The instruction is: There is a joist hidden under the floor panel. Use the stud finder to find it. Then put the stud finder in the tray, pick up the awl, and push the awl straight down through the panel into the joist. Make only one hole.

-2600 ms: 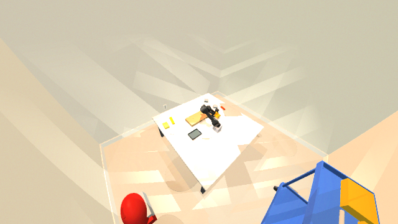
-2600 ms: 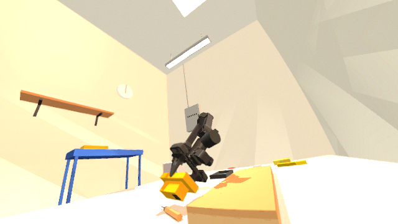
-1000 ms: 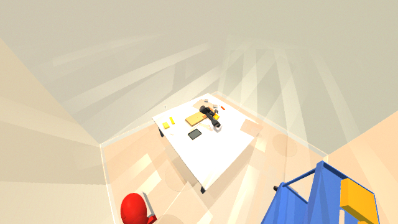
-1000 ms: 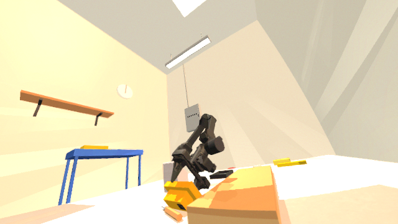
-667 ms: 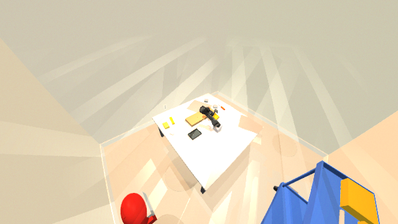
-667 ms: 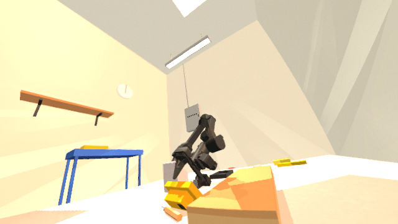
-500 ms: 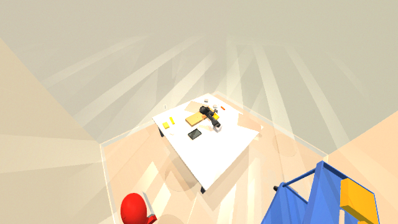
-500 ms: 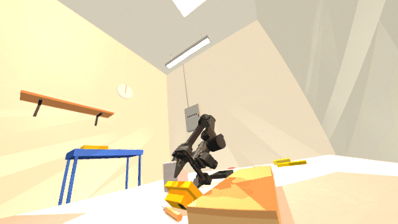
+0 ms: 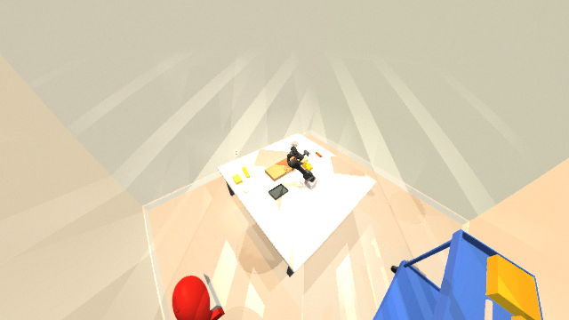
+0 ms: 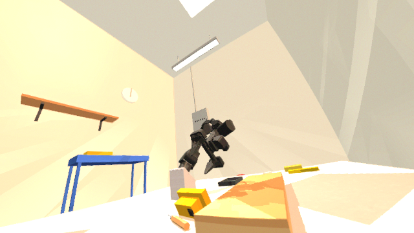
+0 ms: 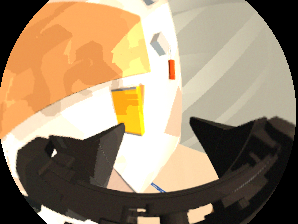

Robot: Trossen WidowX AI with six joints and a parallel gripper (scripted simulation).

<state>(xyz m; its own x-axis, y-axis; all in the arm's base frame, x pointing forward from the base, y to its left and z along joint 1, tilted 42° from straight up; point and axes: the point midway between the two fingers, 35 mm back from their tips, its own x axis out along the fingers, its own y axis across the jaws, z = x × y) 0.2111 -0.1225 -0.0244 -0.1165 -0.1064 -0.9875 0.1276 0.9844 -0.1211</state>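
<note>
My gripper tip is now 10 mm past the orange stud finder, 60 mm to the left of it and 120 mm above it. From my gripper tip the other things lie so: awl 40 mm behind, 90 mm to the right, 140 mm below; dark tray 60 mm behind, 440 mm to the left, 130 mm below.
</note>
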